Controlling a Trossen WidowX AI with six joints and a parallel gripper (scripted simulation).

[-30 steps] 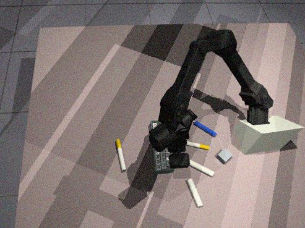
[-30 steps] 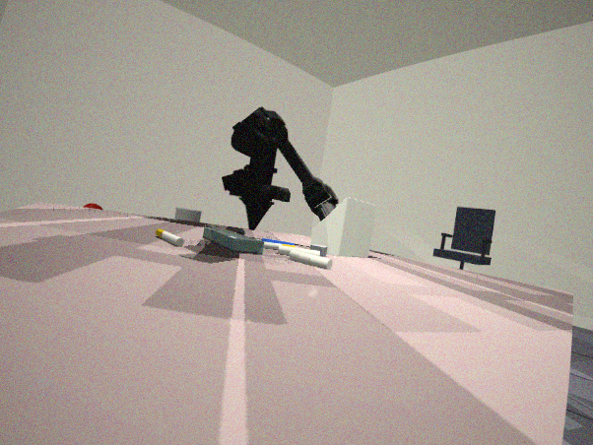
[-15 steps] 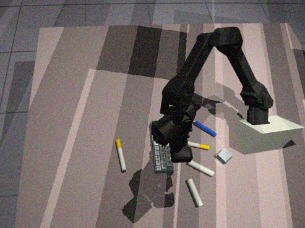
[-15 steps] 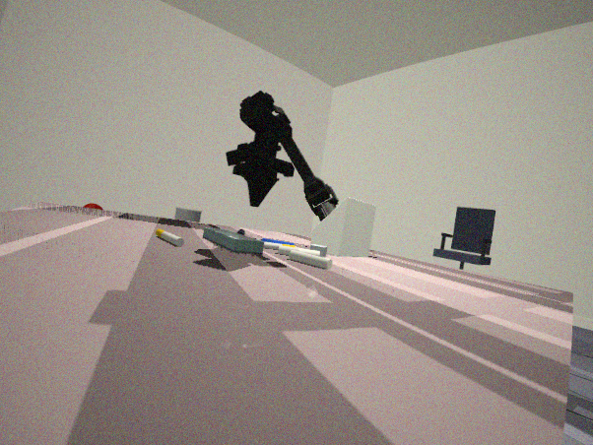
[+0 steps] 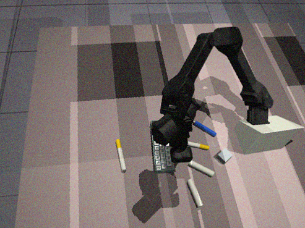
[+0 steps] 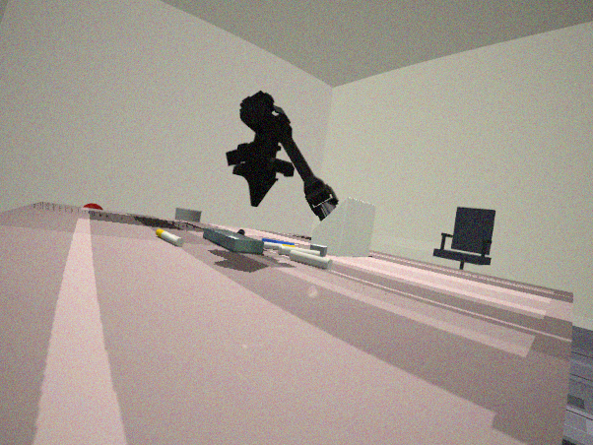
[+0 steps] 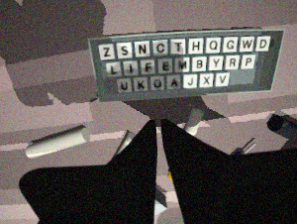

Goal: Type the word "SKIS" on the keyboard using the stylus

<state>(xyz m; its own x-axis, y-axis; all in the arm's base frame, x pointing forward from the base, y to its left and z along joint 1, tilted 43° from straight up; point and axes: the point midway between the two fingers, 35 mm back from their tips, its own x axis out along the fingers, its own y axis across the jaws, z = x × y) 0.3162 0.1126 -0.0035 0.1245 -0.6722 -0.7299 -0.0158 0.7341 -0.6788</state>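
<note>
Now: the blue stylus 130 mm to the right of my gripper tip, 120 mm behind it and 90 mm below it. Round my gripper tip: grey stylus tip: 150 mm to the right, 100 mm behind, 90 mm below; then grey block: 200 mm behind, 80 mm below, 10 mm to the left.
</note>
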